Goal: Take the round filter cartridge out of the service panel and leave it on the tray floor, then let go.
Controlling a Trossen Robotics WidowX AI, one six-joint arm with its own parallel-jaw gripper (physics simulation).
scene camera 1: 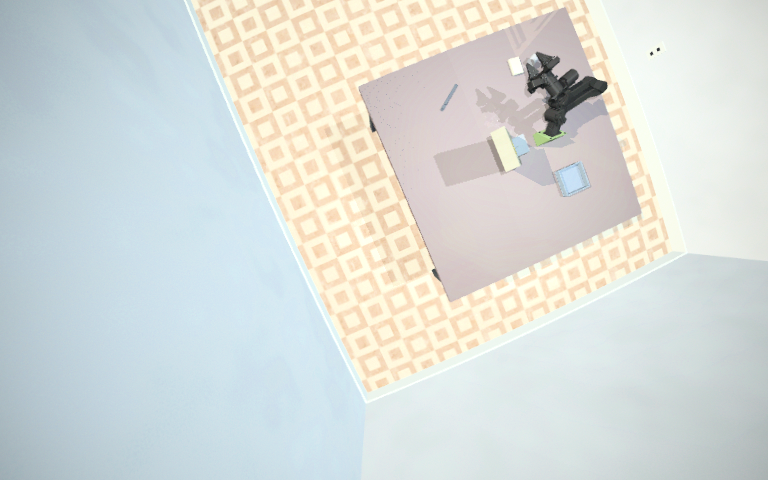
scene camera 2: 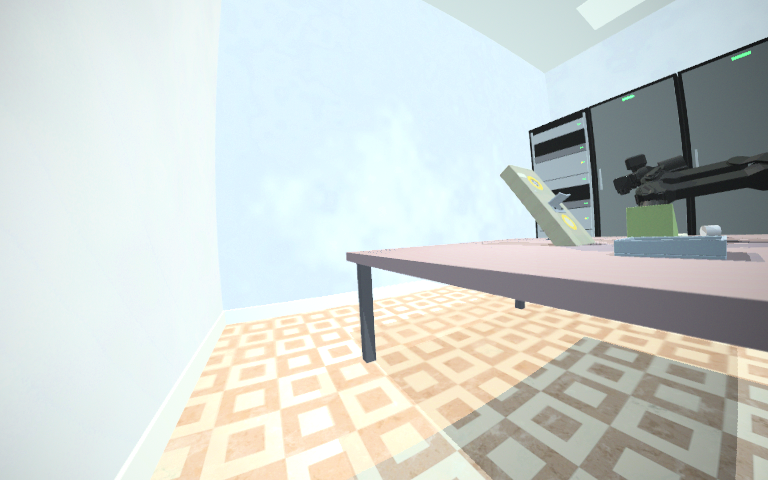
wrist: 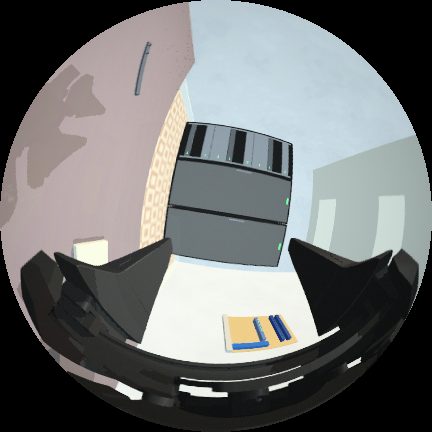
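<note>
The service panel [scene camera 1: 505, 149] [scene camera 2: 538, 206] is a pale yellow-green slab that leans steeply on the table. In scene camera 2 its face has two yellow rings, with a blue-grey piece [scene camera 2: 559, 200] sticking out between them; I cannot tell which part is the round filter cartridge. The light blue tray [scene camera 1: 559, 184] [scene camera 2: 670, 247] stands on the table beside the panel, and nothing shows inside it from above. My gripper [scene camera 1: 533, 58] [scene camera 2: 628, 173] [wrist: 232, 244] is wide open and empty, raised above the table and well away from panel and tray. Neither panel nor tray shows in the wrist view.
The arm rises from a green base [scene camera 1: 543, 139] [scene camera 2: 651, 220] between the panel and the table's edge. A small white block [scene camera 1: 515, 66] [wrist: 91, 252] lies near the gripper on the table [scene camera 1: 487, 226] [scene camera 2: 453, 267]. A thin grey rod [scene camera 1: 449, 97] [wrist: 142, 70] lies farther off. A small white rounded thing [scene camera 2: 710, 230] shows behind the tray.
</note>
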